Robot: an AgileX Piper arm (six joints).
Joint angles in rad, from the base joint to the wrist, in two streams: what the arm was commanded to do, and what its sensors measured. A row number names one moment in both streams.
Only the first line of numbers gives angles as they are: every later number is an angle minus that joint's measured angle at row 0.
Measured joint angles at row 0: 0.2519 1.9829 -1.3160 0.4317 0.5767 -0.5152
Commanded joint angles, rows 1 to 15: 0.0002 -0.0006 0.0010 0.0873 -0.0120 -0.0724; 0.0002 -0.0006 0.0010 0.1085 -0.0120 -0.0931; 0.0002 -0.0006 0.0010 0.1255 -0.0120 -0.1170; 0.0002 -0.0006 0.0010 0.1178 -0.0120 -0.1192; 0.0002 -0.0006 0.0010 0.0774 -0.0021 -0.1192; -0.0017 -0.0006 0.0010 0.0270 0.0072 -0.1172; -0.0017 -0.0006 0.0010 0.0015 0.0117 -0.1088; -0.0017 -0.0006 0.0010 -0.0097 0.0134 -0.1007; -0.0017 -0.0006 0.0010 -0.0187 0.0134 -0.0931; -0.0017 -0.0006 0.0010 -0.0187 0.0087 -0.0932; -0.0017 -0.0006 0.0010 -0.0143 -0.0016 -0.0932; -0.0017 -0.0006 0.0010 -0.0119 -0.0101 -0.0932; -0.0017 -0.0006 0.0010 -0.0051 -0.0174 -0.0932; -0.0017 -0.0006 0.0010 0.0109 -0.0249 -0.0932; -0.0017 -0.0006 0.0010 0.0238 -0.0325 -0.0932
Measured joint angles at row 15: 0.0000 0.0000 0.0000 -0.0065 0.0004 -0.0955
